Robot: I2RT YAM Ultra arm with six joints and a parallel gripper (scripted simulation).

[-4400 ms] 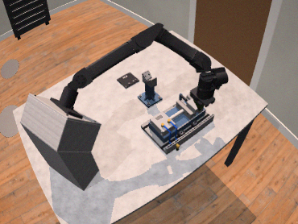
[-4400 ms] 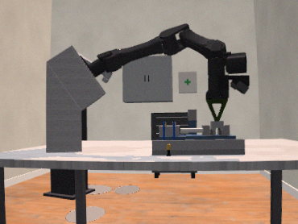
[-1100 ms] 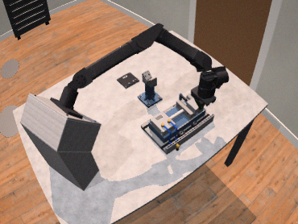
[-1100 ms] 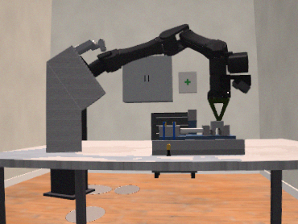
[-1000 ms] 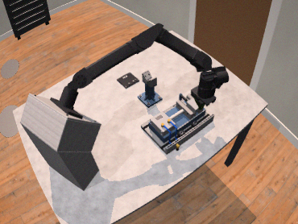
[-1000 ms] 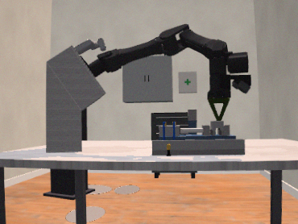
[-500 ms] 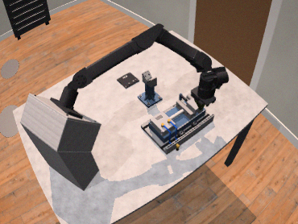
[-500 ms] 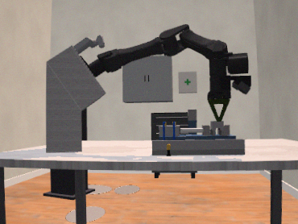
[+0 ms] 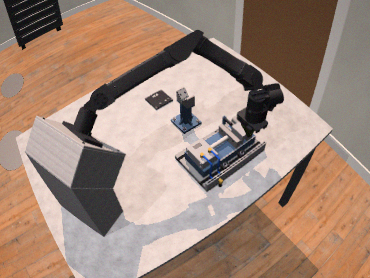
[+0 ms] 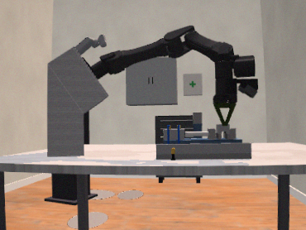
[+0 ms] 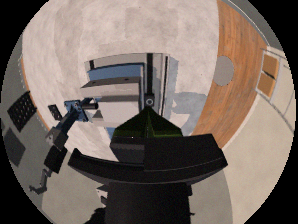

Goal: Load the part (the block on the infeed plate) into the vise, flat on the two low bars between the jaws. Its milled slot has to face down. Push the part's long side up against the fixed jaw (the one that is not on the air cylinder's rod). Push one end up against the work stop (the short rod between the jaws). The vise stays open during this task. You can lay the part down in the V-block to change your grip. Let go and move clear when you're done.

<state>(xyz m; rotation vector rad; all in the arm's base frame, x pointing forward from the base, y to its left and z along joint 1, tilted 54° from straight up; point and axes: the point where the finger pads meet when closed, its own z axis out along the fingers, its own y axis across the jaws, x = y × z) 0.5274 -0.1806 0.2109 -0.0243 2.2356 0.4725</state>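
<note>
Now: hand 1 cm past the grey part, 4 cm to the right of it and 2 cm above it. The rest, counted from my hand: fixed jaw: 1 cm ahead, 7 cm to the left, 4 cm below; then moving jaw: 5 cm behind, 5 cm to the left, 4 cm below; then air cylinder rod: 10 cm behind, 4 cm to the left, 3 cm below.
</note>
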